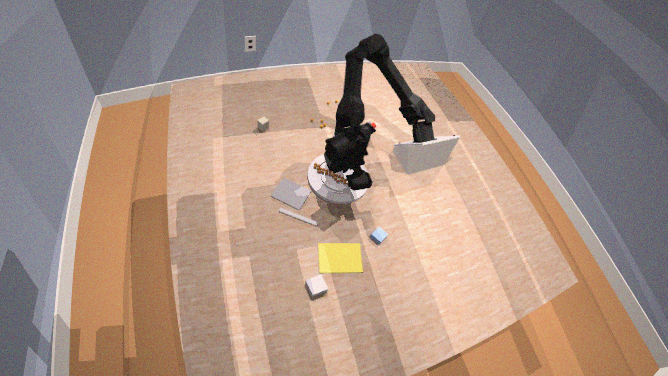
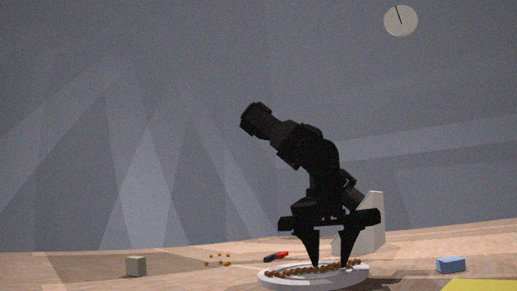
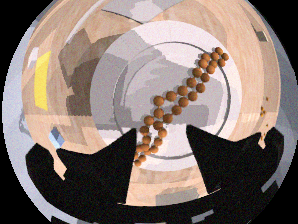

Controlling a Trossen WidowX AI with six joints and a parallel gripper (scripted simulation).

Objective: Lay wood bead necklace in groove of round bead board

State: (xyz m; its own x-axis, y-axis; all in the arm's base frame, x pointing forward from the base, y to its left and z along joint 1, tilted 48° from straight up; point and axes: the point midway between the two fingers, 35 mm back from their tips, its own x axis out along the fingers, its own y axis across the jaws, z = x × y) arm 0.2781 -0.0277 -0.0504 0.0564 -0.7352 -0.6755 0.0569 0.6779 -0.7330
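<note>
The grey sheet is 18 cm ahead of my gripper tip and 1 cm below it. Also, from my gripper tip: yellow sheet (24 cm to the left, 11 cm ahead, 1 cm below); then blue block (21 cm to the left, 2 cm behind, 1 cm below); then stick (19 cm ahead, 8 cm to the left, 1 cm below).
</note>
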